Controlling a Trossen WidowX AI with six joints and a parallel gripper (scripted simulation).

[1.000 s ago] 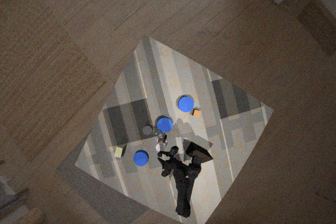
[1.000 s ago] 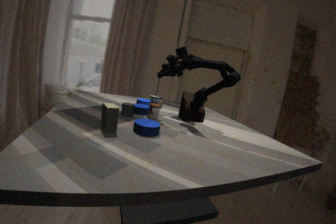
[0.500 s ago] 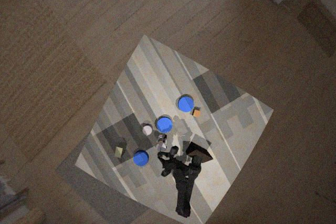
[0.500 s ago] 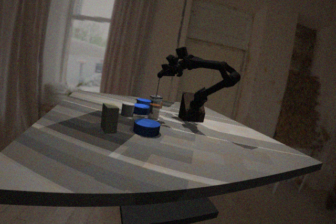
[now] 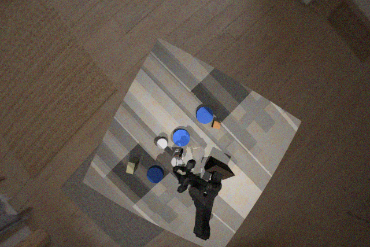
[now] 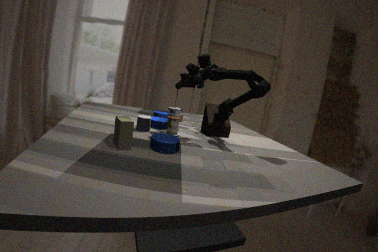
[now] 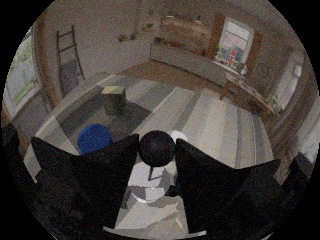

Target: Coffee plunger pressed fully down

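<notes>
The coffee press is 10 mm behind my gripper tip, 20 mm to the right of it and 130 mm below it. Round my gripper tip: yellow block 230 mm ahead, 220 mm to the left, 200 mm below.
</notes>
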